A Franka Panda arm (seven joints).
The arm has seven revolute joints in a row. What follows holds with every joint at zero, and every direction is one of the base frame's. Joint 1 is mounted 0.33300 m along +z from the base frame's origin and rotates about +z. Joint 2 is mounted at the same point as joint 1 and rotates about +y. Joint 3 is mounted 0.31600 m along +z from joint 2 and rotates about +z. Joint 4 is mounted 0.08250 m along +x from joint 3 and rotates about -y. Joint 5 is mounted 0.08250 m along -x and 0.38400 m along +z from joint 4 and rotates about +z. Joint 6 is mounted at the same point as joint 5 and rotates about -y. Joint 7 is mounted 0.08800 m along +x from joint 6 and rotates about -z. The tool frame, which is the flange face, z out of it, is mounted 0.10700 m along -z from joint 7; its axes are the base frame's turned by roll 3.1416, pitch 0.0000 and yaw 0.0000 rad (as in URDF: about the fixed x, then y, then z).
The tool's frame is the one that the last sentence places.
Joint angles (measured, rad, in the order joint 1, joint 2, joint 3, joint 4, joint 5, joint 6, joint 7), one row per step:
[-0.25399, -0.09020, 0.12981, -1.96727, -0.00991, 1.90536, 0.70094]
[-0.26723, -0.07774, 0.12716, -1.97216, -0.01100, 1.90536, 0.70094]
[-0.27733, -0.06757, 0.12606, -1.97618, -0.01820, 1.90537, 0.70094]
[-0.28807, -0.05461, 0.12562, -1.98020, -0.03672, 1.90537, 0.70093]
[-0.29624, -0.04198, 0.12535, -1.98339, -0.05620, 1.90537, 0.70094]
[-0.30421, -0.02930, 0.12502, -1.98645, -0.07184, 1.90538, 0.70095]
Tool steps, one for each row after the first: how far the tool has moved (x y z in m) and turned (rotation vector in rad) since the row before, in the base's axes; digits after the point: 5 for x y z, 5 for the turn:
[0.00027, -0.00906, -0.00896, 0.00305, 0.01697, -0.01559]
[0.00008, -0.00687, -0.00733, -0.00334, 0.01475, -0.00889]
[0.00019, -0.00777, -0.00880, -0.01293, 0.01918, -0.00491]
[0.00031, -0.00635, -0.00822, -0.01377, 0.01830, -0.00155]
[0.00021, -0.00599, -0.00819, -0.01001, 0.01767, -0.00254]

